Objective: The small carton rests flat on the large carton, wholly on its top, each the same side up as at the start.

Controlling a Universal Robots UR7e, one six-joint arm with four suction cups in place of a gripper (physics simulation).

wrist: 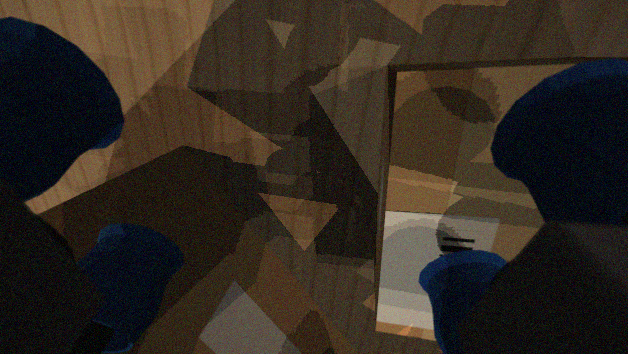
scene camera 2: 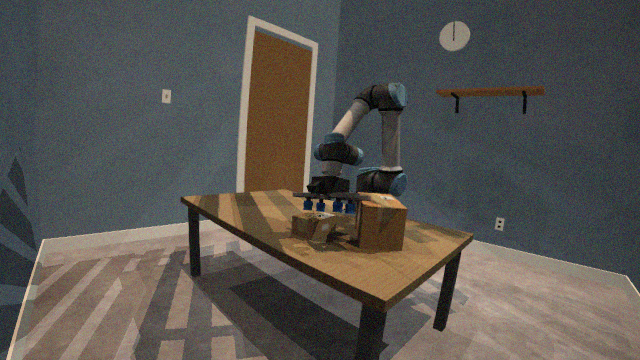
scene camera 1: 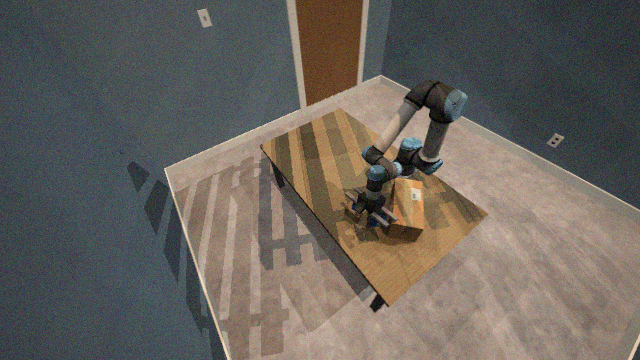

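Observation:
The small carton sits flat on the table, beside the large carton and apart from it. A white label with dark bars shows on its top in the wrist view. The large carton stands on the table, turned at an angle to the small one; its top carries a pale label. My gripper is open and holds nothing. Its blue cups hang low, some a little above the small carton and others close to the large carton's side. The gripper partly hides the small carton in scene camera 1.
The wooden table carries both cartons and the arm's base, which stands behind the large carton. Striped shadows cross the table. A wall shelf hangs on the back wall, and a door stands beyond the table.

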